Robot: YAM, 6 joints.
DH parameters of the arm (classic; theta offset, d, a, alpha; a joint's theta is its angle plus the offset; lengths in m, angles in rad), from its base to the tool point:
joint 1: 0 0.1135 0.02 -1.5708
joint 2: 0 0 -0.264 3.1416
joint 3: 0.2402 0 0.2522 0
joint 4: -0.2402 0 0.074 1.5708
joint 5: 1.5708 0 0 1.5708
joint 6: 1.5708 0.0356 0 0
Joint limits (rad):
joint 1: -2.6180..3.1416
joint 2: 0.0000..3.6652
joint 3: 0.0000..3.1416
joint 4: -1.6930..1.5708
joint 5: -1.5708..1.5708
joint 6: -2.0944..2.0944
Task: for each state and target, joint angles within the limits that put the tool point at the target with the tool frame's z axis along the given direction. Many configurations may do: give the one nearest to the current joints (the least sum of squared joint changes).
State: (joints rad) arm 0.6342 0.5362 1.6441 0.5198 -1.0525 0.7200
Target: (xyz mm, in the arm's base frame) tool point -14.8 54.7 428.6 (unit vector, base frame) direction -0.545 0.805 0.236
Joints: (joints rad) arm 1.3963 0.4088 0.9525 -0.2177 -0.7427 0.7200
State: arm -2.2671 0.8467 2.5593 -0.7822 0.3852 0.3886
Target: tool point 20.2 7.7 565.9 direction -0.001 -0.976 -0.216
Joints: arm -2.0155 1.0240 2.3611 -1.5774 -0.4325 0.3886
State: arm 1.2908 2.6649 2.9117 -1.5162 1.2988 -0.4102
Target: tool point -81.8 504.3 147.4 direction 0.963 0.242 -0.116
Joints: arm 1.8009 2.6113 2.2831 -1.1053 1.4534 -0.4102
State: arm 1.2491 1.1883 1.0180 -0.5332 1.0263 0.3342
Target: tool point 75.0 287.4 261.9 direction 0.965 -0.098 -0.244
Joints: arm 1.4319 1.6193 1.2462 -1.0492 1.3215 0.3342
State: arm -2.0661 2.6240 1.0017 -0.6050 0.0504 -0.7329
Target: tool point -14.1 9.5 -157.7 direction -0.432 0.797 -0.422
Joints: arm -1.5029 3.3687 0.6897 0.0104 0.3865 -0.7329
